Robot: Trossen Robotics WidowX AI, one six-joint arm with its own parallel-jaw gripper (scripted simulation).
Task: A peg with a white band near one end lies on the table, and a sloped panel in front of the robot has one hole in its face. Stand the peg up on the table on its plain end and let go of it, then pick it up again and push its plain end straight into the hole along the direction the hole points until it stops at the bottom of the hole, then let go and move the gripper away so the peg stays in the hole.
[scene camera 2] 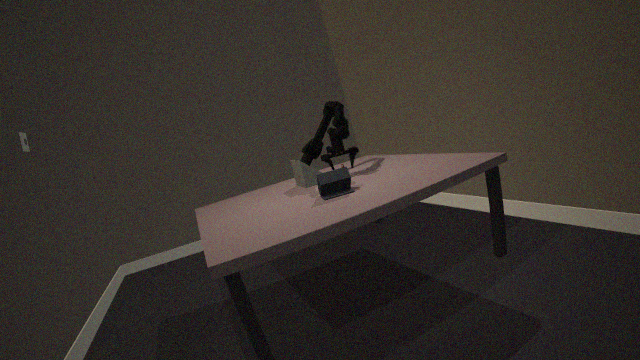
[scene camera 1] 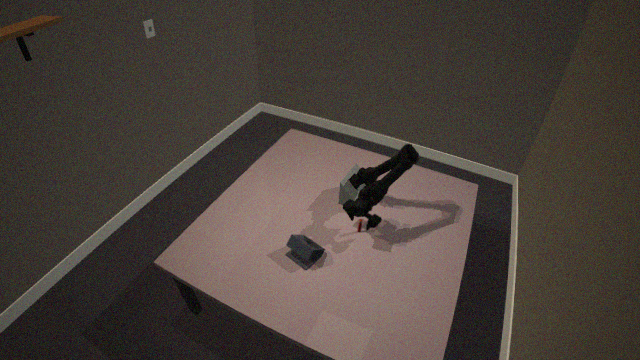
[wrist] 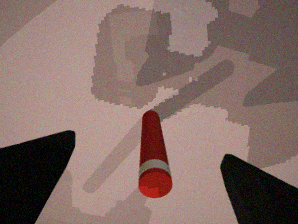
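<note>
Through the wrist view I find my gripper [wrist: 151,151], which is open and holds nothing, and there is a red peg [wrist: 154,180] to be seen there too. Scene camera 2 gives me a sloped grey panel [scene camera 2: 333,181].
</note>
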